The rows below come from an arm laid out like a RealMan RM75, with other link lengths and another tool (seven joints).
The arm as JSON. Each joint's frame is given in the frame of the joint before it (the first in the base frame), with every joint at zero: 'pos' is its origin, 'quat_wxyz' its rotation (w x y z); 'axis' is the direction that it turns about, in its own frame. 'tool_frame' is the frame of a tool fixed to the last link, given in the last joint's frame.
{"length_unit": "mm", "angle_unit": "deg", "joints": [
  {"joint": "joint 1", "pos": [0.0, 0.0, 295.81], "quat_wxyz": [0.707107, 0.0, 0.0, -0.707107], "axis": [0.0, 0.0, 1.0]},
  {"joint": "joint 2", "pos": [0.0, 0.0, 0.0], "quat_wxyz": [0.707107, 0.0, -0.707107, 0.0], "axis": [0.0, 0.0, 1.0]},
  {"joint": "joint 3", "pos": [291.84, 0.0, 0.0], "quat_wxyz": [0.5, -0.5, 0.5, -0.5], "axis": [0.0, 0.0, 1.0]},
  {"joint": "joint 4", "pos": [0.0, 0.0, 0.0], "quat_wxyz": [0.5, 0.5, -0.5, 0.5], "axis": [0.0, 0.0, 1.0]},
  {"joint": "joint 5", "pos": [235.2, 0.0, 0.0], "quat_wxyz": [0.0, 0.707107, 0.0, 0.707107], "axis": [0.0, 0.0, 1.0]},
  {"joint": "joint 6", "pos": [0.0, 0.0, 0.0], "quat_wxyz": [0.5, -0.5, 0.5, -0.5], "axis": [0.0, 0.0, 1.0]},
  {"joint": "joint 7", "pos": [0.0, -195.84, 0.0], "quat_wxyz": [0.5, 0.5, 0.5, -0.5], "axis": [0.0, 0.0, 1.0]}
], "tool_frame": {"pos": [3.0, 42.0, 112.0], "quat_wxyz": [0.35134, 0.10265, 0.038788, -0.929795]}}
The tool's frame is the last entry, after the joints.
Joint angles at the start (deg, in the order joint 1, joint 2, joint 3, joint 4, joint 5, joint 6, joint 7):
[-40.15 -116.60 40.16 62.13 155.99 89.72 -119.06]
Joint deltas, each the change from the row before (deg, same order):
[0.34 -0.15 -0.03 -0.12 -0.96 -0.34 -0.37]
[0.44 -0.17 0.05 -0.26 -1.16 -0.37 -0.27]
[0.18 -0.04 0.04 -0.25 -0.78 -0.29 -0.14]
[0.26 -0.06 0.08 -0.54 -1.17 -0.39 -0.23]
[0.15 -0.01 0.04 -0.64 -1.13 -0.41 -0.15]
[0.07 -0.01 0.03 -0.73 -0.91 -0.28 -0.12]
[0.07 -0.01 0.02 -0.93 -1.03 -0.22 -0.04]
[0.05 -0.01 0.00 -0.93 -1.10 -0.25 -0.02]
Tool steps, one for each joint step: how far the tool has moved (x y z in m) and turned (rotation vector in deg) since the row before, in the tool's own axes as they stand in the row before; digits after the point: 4 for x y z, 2 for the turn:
[0.0000 -0.0023 0.0010 1.04 -0.23 -0.55]
[0.0010 -0.0025 0.0020 1.20 -0.10 -0.51]
[-0.0002 -0.0021 0.0009 0.77 -0.13 -0.24]
[0.0006 -0.0031 0.0022 1.20 0.00 -0.43]
[0.0001 -0.0033 0.0020 1.17 -0.01 -0.35]
[0.0010 -0.0029 0.0026 1.02 0.21 -0.34]
[0.0020 -0.0032 0.0035 1.18 0.41 -0.36]
[0.0016 -0.0036 0.0033 1.25 0.34 -0.34]

